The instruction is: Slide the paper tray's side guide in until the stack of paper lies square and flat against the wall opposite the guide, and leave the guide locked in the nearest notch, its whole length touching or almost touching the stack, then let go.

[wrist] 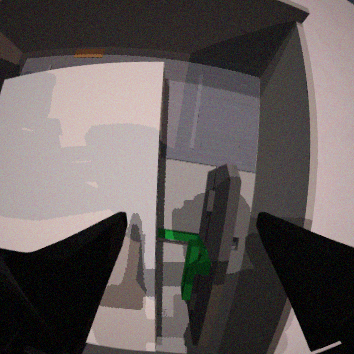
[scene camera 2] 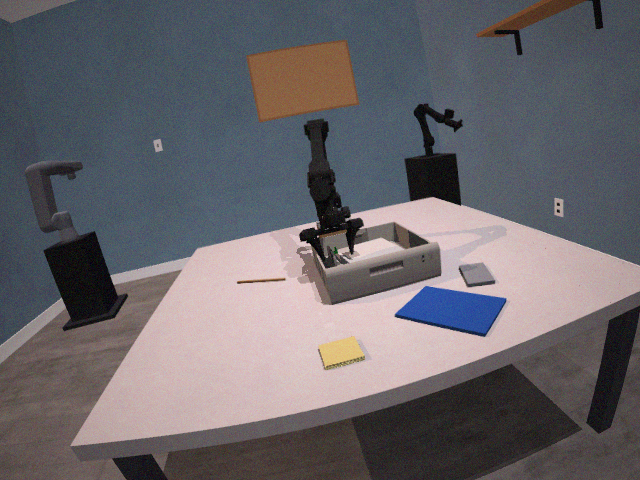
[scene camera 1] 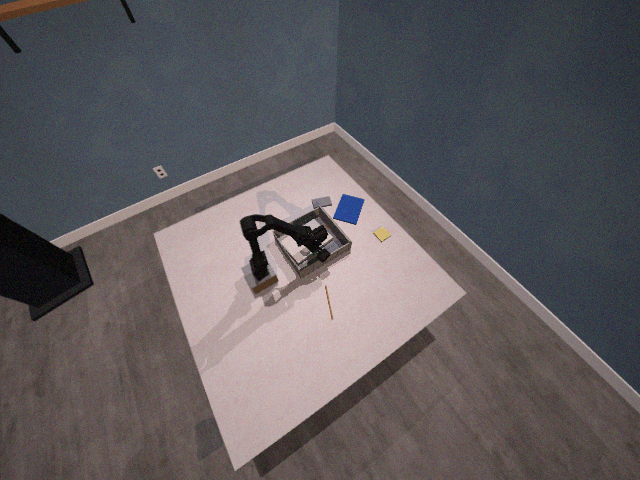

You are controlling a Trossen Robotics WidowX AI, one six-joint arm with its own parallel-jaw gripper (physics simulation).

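Places are measured from the arm's base along level axes (x ahead, y left, z up), in millimetres.
Pixels of known places: gripper, fingertip midpoint: [wrist: 192,219] [scene camera 2: 338,257] [scene camera 1: 319,251]; arm's base at its link origin: [scene camera 1: 260,273].
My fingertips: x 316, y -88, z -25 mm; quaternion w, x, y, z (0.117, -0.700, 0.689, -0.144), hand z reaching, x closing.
Observation:
Ahead of a thing's pixels: the offset from my fingertips to its top centre. "pt": to the spot under its first point.
The grey paper tray @[19 mm ahead, 88 mm left, 38 mm up] [scene camera 1: 339,252] [scene camera 2: 382,281] [wrist: 285,125] holds a white paper stack @[1 mm ahead, 112 mm left, 17 mm down] [scene camera 2: 379,249] [wrist: 110,102]. In the wrist view the side guide @[pt 13 mm ahead, 14 mm right, 10 mm up] [wrist: 220,200], a dark upright plate with a green lever [wrist: 200,257] [scene camera 2: 334,250], stands right of the stack, with a gap between them; the lever reaches toward the stack's edge. My gripper [wrist: 192,219] [scene camera 2: 340,257] is open and empty, low over the tray. In the wrist view the guide shows between its fingertips, the left one over the stack, the right one over the tray's right side. The wall opposite the guide is mostly out of the wrist view.
A blue folder or book @[366 mm ahead, 130 mm left, 50 mm down] [scene camera 1: 349,209] [scene camera 2: 451,310], a grey flat block @[270 mm ahead, 285 mm left, 48 mm down] [scene camera 1: 321,202] [scene camera 2: 476,274] and a yellow note pad @[374 mm ahead, 138 mm right, 47 mm down] [scene camera 1: 382,234] [scene camera 2: 341,353] lie beyond the tray. A brown pencil-like stick @[138 mm back, 232 mm right, 51 mm down] [scene camera 1: 329,302] [scene camera 2: 261,280] lies beside the tray. The tray walls stand up around the guide.

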